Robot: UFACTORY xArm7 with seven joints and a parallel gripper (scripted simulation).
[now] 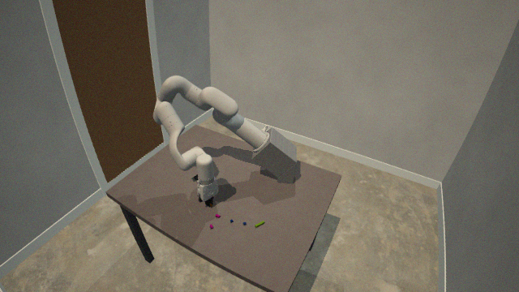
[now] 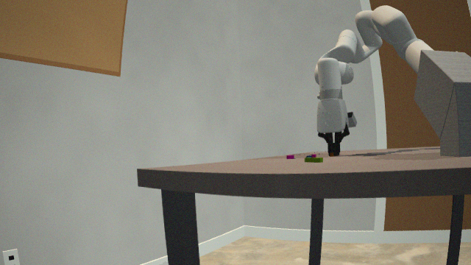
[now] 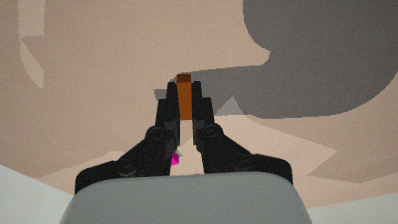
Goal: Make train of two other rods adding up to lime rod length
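Now: hand 2 cm above the orange rod. Round my hand: lime rod 28 cm to the left, 2 cm below, 1 cm behind.
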